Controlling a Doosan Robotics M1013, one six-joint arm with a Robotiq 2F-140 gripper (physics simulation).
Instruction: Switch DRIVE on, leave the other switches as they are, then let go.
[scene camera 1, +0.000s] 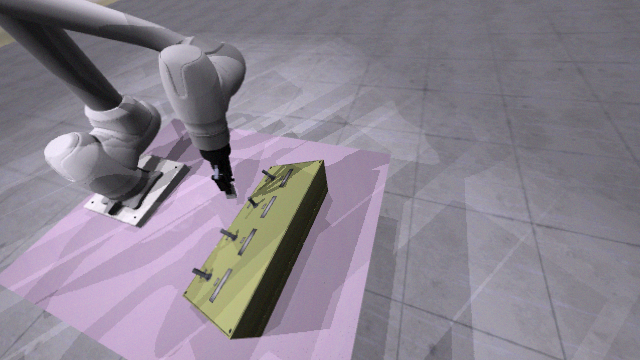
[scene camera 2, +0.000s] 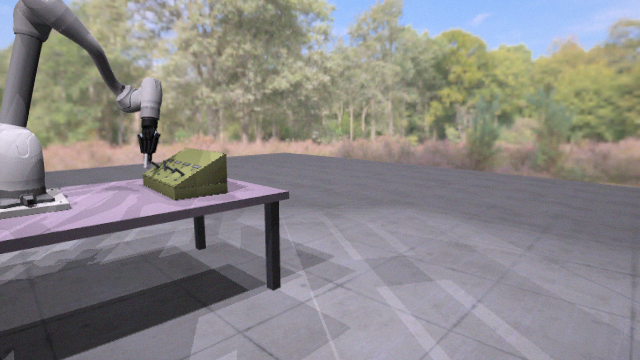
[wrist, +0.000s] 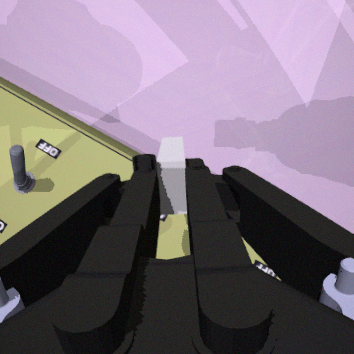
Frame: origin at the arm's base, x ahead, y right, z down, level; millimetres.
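Seen in the pictures: gripper, between the fingertips: (scene camera 1: 231, 197) (scene camera 2: 147, 168) (wrist: 173, 155); arm's base, origin of its link: (scene camera 1: 134, 188) (scene camera 2: 24, 200).
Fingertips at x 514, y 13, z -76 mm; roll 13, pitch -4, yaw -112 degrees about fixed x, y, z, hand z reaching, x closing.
Observation:
Pixels of each thing's top centre, then the offset from my fingertips to it. "pt": a spot on its surface instead. Level surfaces: height alone.
- far lever, centre of its top: (scene camera 1: 266, 171) dx +93, dy -110, dz -20 mm
- second lever, centre of its top: (scene camera 1: 249, 197) dx +84, dy +10, dz -33 mm
- third lever, centre of its top: (wrist: 5, 167) (scene camera 1: 224, 231) dx +50, dy +126, dz -20 mm
- OFF label, a spot on its surface: (wrist: 48, 148) pt dx +33, dy +122, dz +35 mm
- pink-topped table, height of its surface: dz +111 mm
The olive-yellow switch panel (scene camera 1: 272, 235) (scene camera 2: 207, 175) (wrist: 20, 112) slopes up from its low edge. Its levers include a far lever (scene camera 1: 269, 175), a second lever (scene camera 1: 253, 202), a third lever (scene camera 1: 229, 234) and a near lever (scene camera 1: 202, 273); all lean towards the low edge. The name plates are unreadable, so I cannot tell which is DRIVE. My gripper (scene camera 1: 230, 194) (scene camera 2: 147, 164) (wrist: 173, 155) is shut and empty, just off the low edge, near the second lever. In the wrist view a lever (wrist: 18, 165) stands beside an OFF label (wrist: 48, 148); my fingers hide much of the panel.
The panel stands on a pink-topped table (scene camera 1: 360, 200) (scene camera 2: 255, 190). The arm's pale base plate (scene camera 1: 170, 172) (scene camera 2: 60, 200) is on the same table, across from the panel's low edge. Grey tiled floor surrounds the table.

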